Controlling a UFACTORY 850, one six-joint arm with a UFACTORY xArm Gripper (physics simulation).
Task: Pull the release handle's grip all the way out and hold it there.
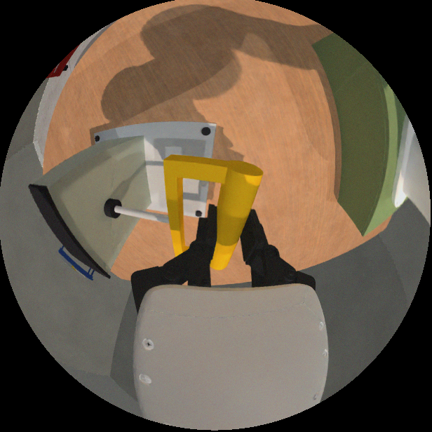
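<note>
The release handle's yellow grip [238,200] is a thick bar joined to a yellow frame [174,200]. A light rod [142,214] runs from a black collar [113,208] on the pale green-grey housing [100,185] to the yellow frame, so the grip stands well apart from the housing. My gripper [228,218] is shut on the grip's thick bar, one black finger on each side. The finger on the left passes between the bar and the frame. The lower part of the frame is partly hidden behind that finger.
The housing stands on a light grey base plate [165,131] with black bolts, on a wooden table top [280,125]. A black panel [65,230] with a blue handle [75,264] is on the housing's left side. A green block [355,130] stands at the right. A red object [61,65] shows at the upper left.
</note>
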